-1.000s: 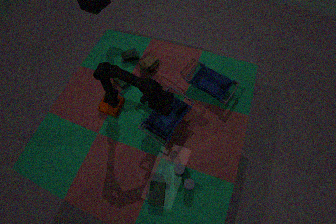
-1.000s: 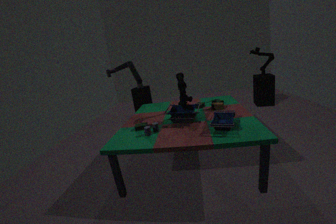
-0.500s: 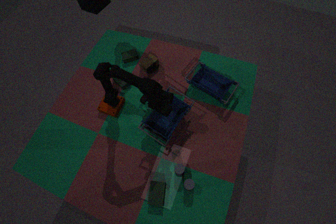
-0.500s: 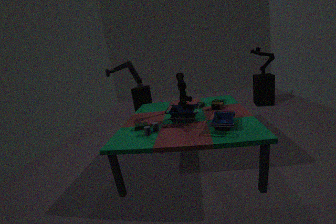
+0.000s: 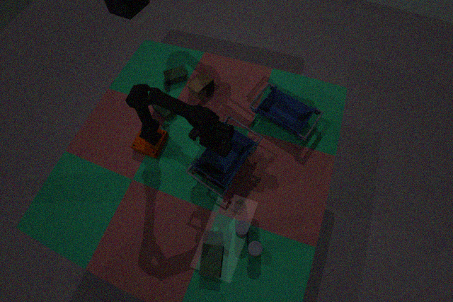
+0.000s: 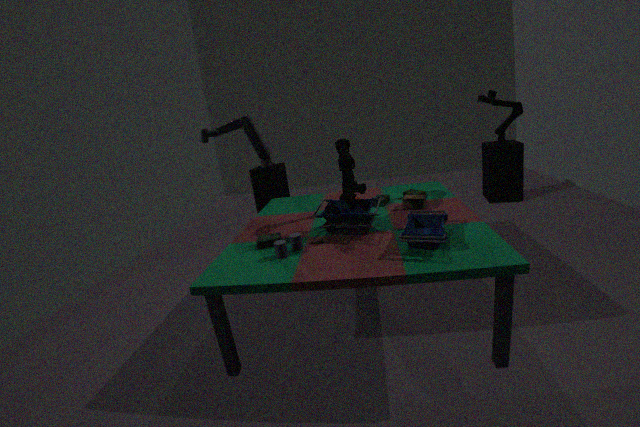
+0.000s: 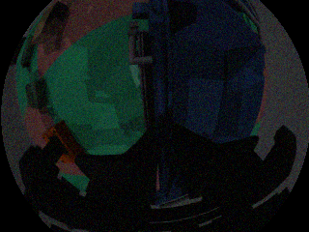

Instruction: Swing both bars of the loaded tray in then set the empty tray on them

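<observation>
Right now my gripper tip is 70 mm short of the blue tray and 20 mm below it.
</observation>
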